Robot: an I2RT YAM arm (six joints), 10 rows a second.
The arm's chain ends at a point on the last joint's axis. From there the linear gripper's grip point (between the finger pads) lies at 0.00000 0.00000 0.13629 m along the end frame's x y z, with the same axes.
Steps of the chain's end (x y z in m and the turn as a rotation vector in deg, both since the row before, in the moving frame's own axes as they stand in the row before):
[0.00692, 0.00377, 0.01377, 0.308, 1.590, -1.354]
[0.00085, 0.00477, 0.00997, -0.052, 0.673, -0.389]
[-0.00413, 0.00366, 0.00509, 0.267, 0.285, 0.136]
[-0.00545, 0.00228, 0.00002, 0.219, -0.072, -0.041]
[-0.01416, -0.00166, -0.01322, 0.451, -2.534, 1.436]
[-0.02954, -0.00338, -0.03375, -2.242, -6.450, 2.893]
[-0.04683, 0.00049, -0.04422, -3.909, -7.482, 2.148]
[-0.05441, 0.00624, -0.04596, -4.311, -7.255, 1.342]
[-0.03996, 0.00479, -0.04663, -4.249, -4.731, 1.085]
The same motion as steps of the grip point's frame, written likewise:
[0.01069, 0.00299, 0.01372, 0.308, 1.590, -1.354]
[0.00245, 0.00489, 0.00996, -0.052, 0.673, -0.389]
[-0.00345, 0.00303, 0.00509, 0.267, 0.285, 0.136]
[-0.00562, 0.00176, 0.00002, 0.219, -0.072, -0.041]
[-0.02017, -0.00281, -0.01336, 0.451, -2.534, 1.436]
[-0.04497, 0.00155, -0.03472, -2.242, -6.450, 2.893]
[-0.06473, 0.00942, -0.04570, -3.909, -7.482, 2.148]
[-0.07172, 0.01625, -0.04744, -4.311, -7.255, 1.342]
[-0.05129, 0.01477, -0.04747, -4.249, -4.731, 1.085]

